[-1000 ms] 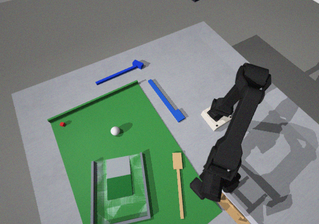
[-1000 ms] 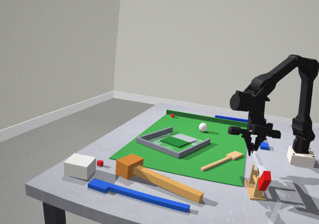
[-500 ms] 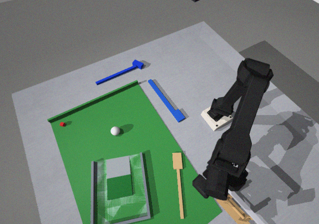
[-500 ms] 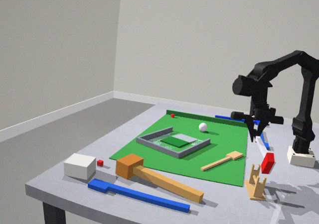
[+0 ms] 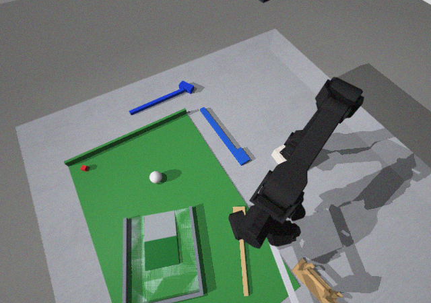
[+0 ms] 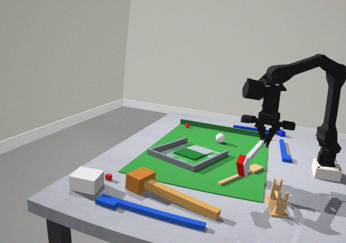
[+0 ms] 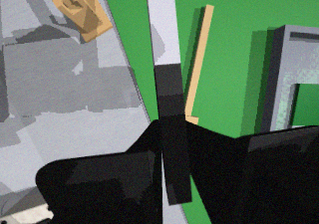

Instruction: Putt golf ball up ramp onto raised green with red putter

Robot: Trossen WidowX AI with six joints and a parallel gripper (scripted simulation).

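The tan paddle is 50 mm ahead of my gripper tip, 20 mm to the right of it and 110 mm below it. The rest, counted from my gripper tip: wooden stand (40 mm behind, 210 mm to the left, 90 mm below); then white golf ball (150 mm ahead, 350 mm to the right, 90 mm below); then white box (530 mm ahead, 260 mm to the left, 100 mm below).
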